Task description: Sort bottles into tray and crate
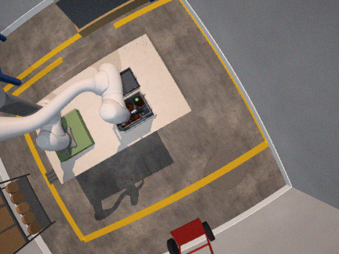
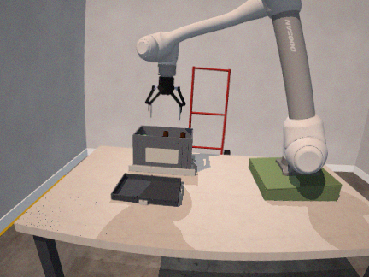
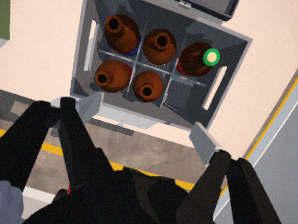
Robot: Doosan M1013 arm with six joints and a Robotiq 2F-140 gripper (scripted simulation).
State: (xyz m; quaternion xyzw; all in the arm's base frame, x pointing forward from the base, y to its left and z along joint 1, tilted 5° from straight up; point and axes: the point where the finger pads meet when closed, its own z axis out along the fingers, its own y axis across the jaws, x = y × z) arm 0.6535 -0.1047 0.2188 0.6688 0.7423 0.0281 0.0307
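Now: hand 70 mm short of the bottle, 120 mm to the right of it and 150 mm above it. The rest, counted from my hand: dark tray (20 mm behind, 350 mm to the left, 220 mm below); then crate (20 mm behind, 70 mm to the left, 150 mm below).
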